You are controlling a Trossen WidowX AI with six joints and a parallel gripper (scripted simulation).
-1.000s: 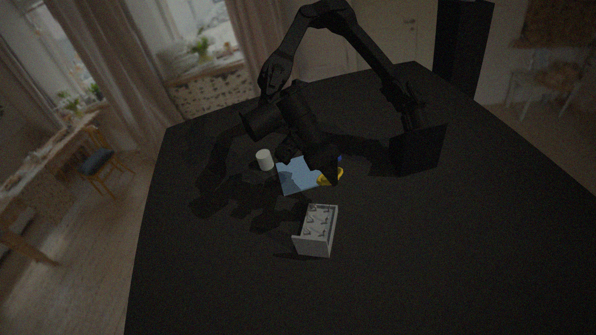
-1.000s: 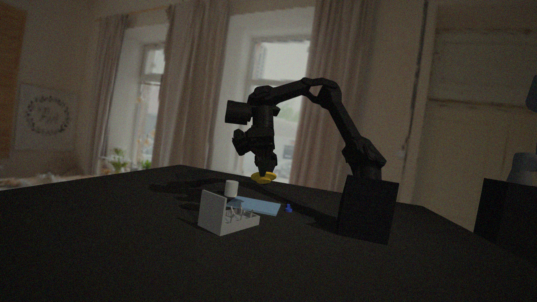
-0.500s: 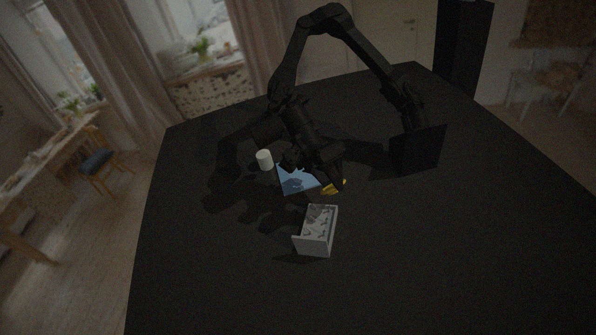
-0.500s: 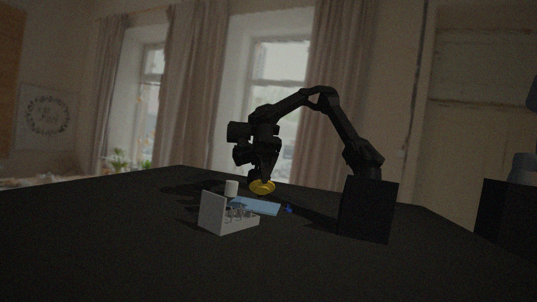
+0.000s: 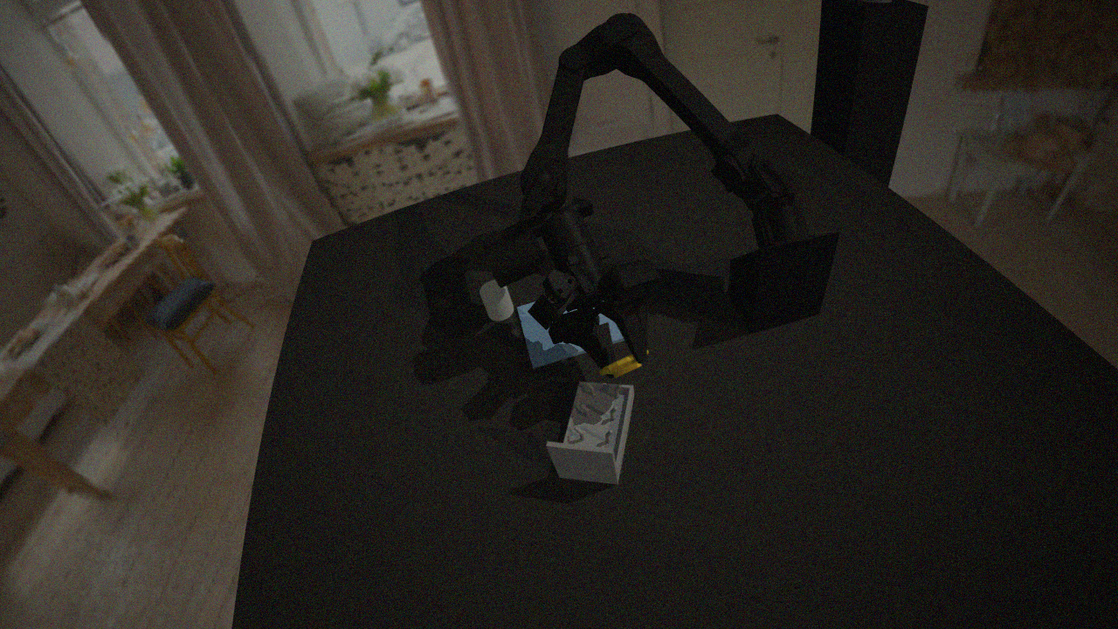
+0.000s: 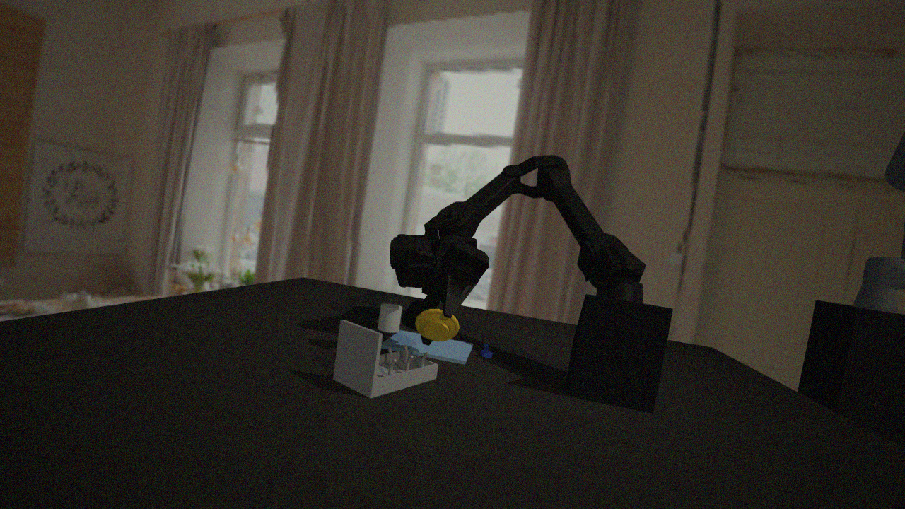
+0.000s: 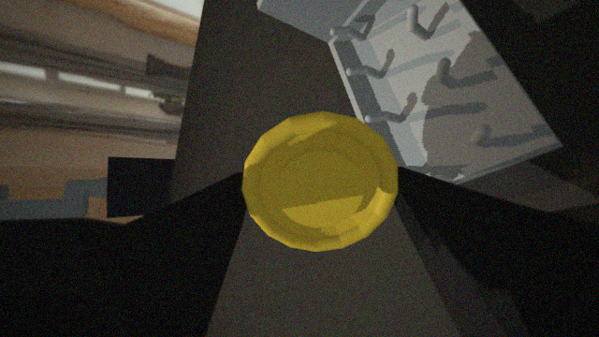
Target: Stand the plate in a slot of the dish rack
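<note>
Now: the dish rack 50 mm ahead of my gripper tip, 40 mm to the left of it and 50 mm below it. From my gripper tip the other things lie so: light blue mat (60 mm ahead, 170 mm to the right, 70 mm below); then yellow plate (10 mm to the right); then blue spoon (40 mm behind, 220 mm to the right, 70 mm below).
</note>
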